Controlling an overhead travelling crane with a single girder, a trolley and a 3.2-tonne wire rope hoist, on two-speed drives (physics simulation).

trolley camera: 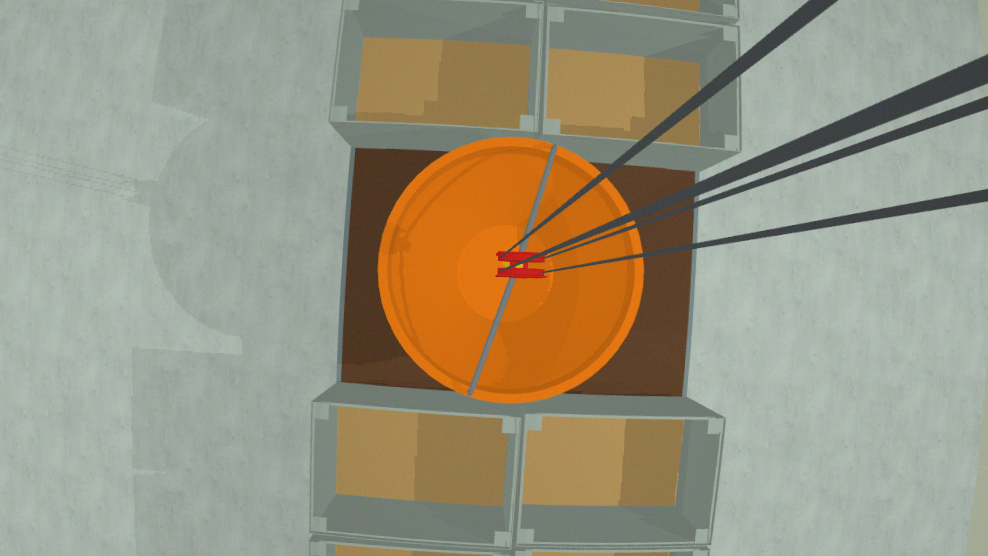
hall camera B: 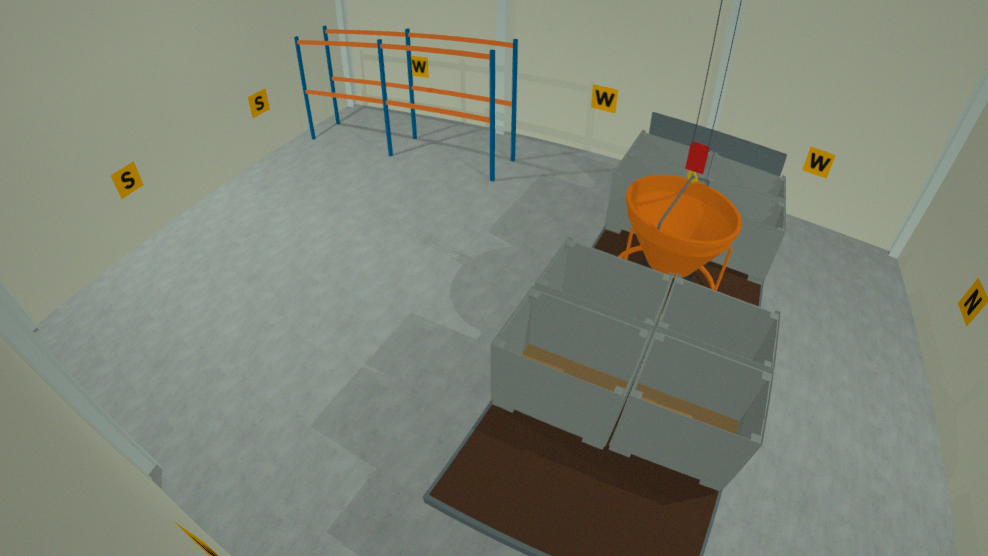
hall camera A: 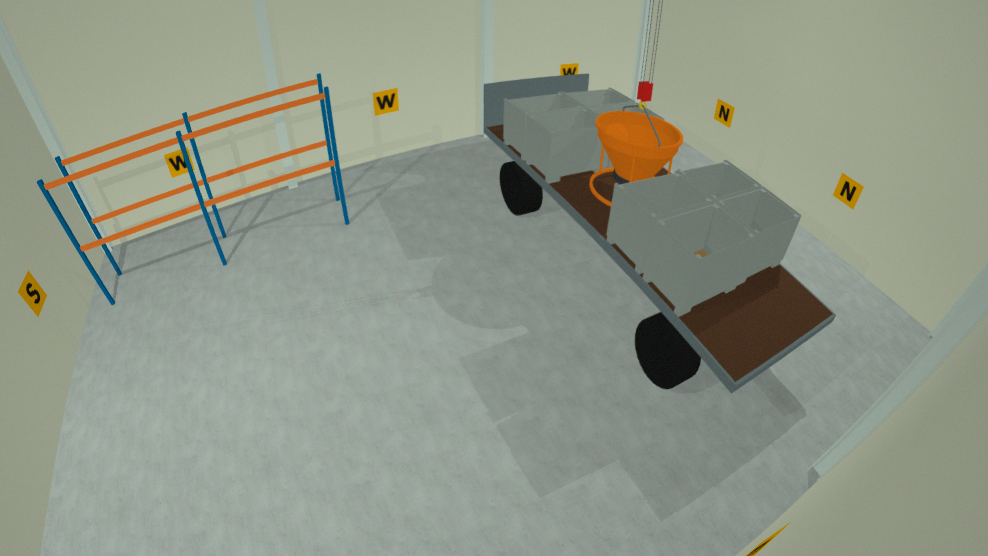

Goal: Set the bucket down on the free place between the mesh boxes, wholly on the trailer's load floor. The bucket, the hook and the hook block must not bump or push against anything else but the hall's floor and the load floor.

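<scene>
The orange bucket (hall camera A: pixel 639 148) (hall camera B: pixel 677 259) (trolley camera: pixel 442 276) hangs upright by its grey bail from my hook (hall camera A: pixel 641 105) (hall camera B: pixel 692 177) (trolley camera: pixel 516 265), under the red hook block (hall camera A: pixel 644 91) (hall camera B: pixel 697 157) (trolley camera: pixel 521 273). It is over the gap between near mesh boxes (hall camera A: pixel 656 235) (hall camera B: pixel 552 414) (trolley camera: pixel 414 522) and far mesh boxes (hall camera A: pixel 566 141) (hall camera B: pixel 756 248) (trolley camera: pixel 449 136). In the trolley view its rim overlaps the box walls at both ends. The brown load floor (hall camera A: pixel 766 331) (hall camera B: pixel 587 484) (trolley camera: pixel 663 338) shows at both sides. Near boxes hide part of the foot ring; contact cannot be told.
The trailer's grey headboard (hall camera A: pixel 502 103) (hall camera B: pixel 718 143) stands behind the far boxes. A blue and orange rack (hall camera A: pixel 200 186) (hall camera B: pixel 386 117) stands away along the W wall. The N wall (hall camera A: pixel 780 159) runs beyond the trailer's far side.
</scene>
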